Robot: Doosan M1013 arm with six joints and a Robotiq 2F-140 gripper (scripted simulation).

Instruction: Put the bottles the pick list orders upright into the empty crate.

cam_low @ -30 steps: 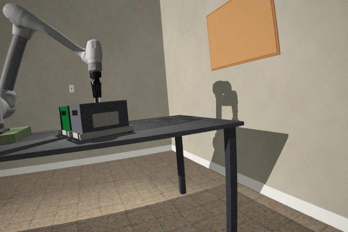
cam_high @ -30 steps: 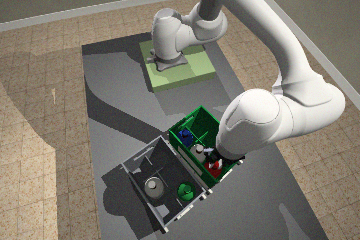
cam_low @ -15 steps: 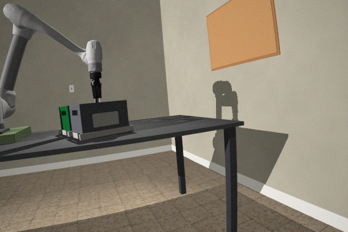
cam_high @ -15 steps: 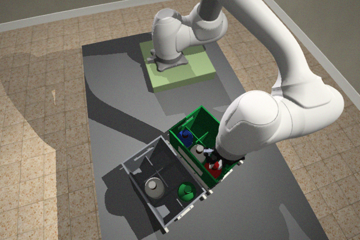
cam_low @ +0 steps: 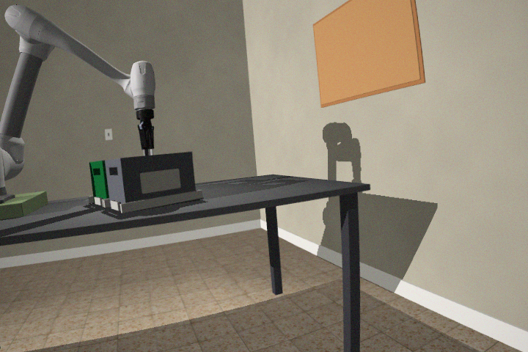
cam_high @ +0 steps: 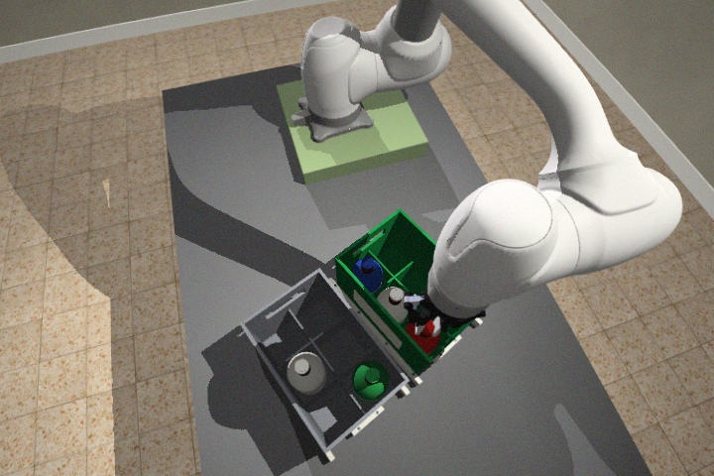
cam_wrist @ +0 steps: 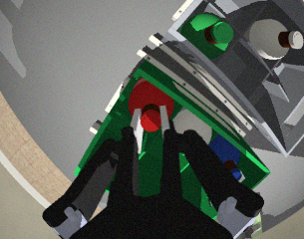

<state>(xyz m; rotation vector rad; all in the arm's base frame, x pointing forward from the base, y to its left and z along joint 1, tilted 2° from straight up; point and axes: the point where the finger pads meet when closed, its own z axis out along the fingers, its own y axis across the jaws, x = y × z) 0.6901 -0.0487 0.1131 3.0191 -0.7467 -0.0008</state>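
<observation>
The red bottle is 80 mm below my hand. The rest, counted from my hand: blue bottle 160 mm behind, 90 mm below, 60 mm to the right; then green bottle 130 mm to the right, 90 mm below, 50 mm ahead; then green crate 100 mm behind, 90 mm below, 10 mm to the left.
</observation>
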